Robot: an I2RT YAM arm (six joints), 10 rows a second.
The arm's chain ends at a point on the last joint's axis. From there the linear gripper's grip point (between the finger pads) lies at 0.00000 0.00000 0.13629 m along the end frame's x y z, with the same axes.
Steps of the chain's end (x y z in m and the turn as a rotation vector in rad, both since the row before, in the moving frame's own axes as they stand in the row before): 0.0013, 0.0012, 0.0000, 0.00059, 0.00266, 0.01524; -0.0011, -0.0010, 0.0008, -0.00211, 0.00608, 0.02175; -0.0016, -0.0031, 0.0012, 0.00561, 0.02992, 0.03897; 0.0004, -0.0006, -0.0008, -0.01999, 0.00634, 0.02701; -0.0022, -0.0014, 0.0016, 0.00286, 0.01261, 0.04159; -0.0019, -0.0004, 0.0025, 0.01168, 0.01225, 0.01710
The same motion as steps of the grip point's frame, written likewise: 0.0017, 0.0011, 0.0000, 0.00059, 0.00266, 0.01524; -0.0003, -0.0007, 0.0008, -0.00211, 0.00608, 0.02175; 0.0025, -0.0038, 0.0011, 0.00561, 0.02992, 0.03897; 0.0012, 0.0021, -0.0008, -0.01999, 0.00634, 0.02701; -0.0005, -0.0018, 0.0016, 0.00286, 0.01261, 0.04159; -0.0002, -0.0020, 0.0025, 0.01168, 0.01225, 0.01710
